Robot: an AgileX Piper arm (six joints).
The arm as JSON. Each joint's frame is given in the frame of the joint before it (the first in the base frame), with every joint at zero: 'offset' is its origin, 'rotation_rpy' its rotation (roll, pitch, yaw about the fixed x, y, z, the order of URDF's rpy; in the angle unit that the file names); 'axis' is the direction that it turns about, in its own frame. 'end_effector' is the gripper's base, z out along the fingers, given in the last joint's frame.
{
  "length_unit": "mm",
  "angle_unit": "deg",
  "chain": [
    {
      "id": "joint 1",
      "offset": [
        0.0,
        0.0,
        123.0
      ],
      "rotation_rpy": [
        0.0,
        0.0,
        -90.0
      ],
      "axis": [
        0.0,
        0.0,
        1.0
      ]
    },
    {
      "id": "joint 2",
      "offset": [
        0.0,
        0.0,
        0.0
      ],
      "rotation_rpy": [
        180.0,
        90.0,
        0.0
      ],
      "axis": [
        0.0,
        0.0,
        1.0
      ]
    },
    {
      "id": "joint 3",
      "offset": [
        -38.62,
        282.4,
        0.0
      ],
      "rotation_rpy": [
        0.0,
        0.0,
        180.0
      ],
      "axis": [
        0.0,
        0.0,
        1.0
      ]
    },
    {
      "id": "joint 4",
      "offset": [
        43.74,
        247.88,
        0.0
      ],
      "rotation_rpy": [
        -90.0,
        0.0,
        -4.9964
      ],
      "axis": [
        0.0,
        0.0,
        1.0
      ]
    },
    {
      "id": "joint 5",
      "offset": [
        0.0,
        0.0,
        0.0
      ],
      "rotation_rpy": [
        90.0,
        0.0,
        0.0
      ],
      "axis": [
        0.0,
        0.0,
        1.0
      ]
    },
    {
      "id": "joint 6",
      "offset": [
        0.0,
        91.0,
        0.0
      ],
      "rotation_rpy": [
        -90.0,
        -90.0,
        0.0
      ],
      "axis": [
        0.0,
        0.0,
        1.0
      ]
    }
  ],
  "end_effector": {
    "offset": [
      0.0,
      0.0,
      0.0
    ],
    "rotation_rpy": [
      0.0,
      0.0,
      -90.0
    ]
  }
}
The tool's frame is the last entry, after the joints.
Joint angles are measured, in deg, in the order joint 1, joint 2, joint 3, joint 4, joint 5, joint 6. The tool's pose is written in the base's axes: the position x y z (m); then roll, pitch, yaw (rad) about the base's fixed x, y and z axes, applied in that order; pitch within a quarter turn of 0, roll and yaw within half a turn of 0. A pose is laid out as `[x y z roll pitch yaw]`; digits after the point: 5 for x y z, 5 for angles.
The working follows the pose.
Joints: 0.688 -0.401 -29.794 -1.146 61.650 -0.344
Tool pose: [-0.00894 -0.00171 0.28159 -3.09287 1.10858 -3.09482]
Where each joint sits with the arm in this pose, in the base's axes (m; each line is computed from the numbers above, not from the rounded line before):
joint 1: 0.0000 0.0000 0.1230
joint 2: 0.0000 0.0000 0.1230
joint 3: -0.2826 -0.0034 0.1596
joint 4: -0.0904 -0.0011 0.3221
joint 5: -0.0904 -0.0011 0.3221
joint 6: -0.0089 -0.0017 0.2816
the tool: -0.0089 -0.0017 0.2816

